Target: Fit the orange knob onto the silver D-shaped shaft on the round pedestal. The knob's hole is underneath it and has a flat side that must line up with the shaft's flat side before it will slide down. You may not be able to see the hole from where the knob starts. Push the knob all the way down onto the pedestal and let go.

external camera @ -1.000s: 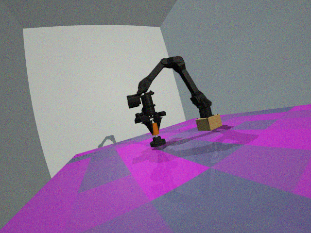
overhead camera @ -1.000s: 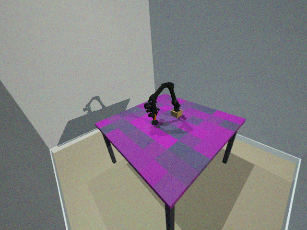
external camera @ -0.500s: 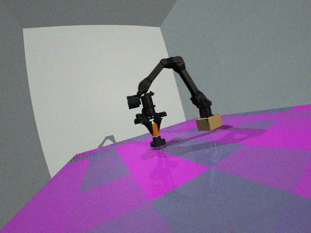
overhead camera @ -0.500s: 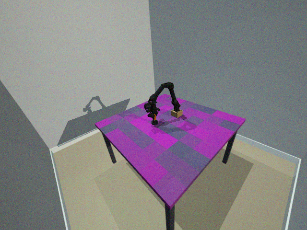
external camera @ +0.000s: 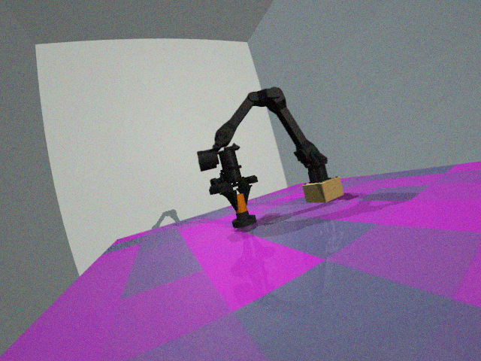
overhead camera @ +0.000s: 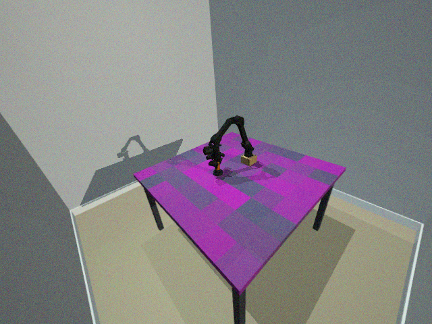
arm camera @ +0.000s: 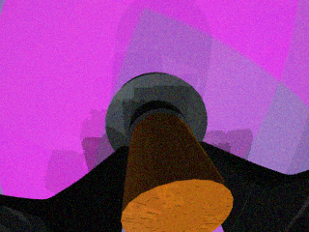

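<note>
Right now the round pedestal is 30 mm below my gripper tip. The rest, counted from my gripper tip: orange knob: 30 mm above.
</note>
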